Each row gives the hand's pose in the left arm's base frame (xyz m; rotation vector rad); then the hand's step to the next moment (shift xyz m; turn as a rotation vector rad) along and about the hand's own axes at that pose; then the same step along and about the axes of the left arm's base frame.
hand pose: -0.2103 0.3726 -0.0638 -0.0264 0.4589 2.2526
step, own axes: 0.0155 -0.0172 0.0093 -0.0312 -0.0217 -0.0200
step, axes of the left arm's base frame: 0.0035 0.0247 0.0006 0.0341 -0.0164 -0.0203
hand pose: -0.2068 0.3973 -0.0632 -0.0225 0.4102 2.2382
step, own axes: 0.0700 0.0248 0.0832 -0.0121 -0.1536 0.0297
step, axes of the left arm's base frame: -0.0539 0.0624 0.0751 0.1270 0.0912 -0.0138
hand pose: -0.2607 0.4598 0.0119 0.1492 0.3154 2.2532
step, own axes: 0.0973 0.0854 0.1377 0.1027 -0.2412 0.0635
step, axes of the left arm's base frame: -0.0963 0.0457 0.1561 0.1246 0.2392 -0.0052
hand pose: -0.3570 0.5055 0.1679 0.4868 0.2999 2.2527
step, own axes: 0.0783 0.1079 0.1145 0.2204 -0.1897 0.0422
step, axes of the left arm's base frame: -0.0692 -0.0052 0.1614 0.0094 0.2927 0.0236
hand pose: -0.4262 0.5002 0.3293 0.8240 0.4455 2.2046
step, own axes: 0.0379 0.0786 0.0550 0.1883 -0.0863 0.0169
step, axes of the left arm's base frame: -0.0233 -0.0216 0.0981 -0.0439 0.1978 0.0463
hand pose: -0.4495 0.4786 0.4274 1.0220 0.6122 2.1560
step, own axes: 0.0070 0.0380 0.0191 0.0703 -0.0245 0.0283
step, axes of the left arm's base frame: -0.0019 -0.0179 0.0392 -0.0016 0.0715 0.0351
